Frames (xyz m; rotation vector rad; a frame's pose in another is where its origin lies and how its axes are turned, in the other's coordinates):
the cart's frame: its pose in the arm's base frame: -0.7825 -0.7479 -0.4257 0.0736 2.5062 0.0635
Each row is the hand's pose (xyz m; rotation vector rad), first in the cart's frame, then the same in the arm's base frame.
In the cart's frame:
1: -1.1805 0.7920 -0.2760 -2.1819 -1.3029 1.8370
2: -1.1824 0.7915 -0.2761 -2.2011 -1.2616 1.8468
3: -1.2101 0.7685 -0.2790 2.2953 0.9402 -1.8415
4: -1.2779 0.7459 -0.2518 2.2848 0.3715 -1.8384
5: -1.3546 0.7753 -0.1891 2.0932 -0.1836 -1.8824
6: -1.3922 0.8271 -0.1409 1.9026 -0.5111 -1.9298
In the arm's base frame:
1: 0.0335 -0.0461 0.5431 0.8841 -0.4039 2.1032
2: 0.0350 -0.0467 0.5443 0.8907 -0.3990 2.1326
3: 0.0547 -0.0716 0.5615 0.9112 -0.4117 2.3558
4: 0.1245 -0.0980 0.5782 1.0329 -0.4820 2.7190
5: 0.2245 -0.0721 0.5748 -1.1527 0.4933 -2.6470
6: 0.2853 -0.0216 0.5615 -1.1876 0.4400 -2.3594

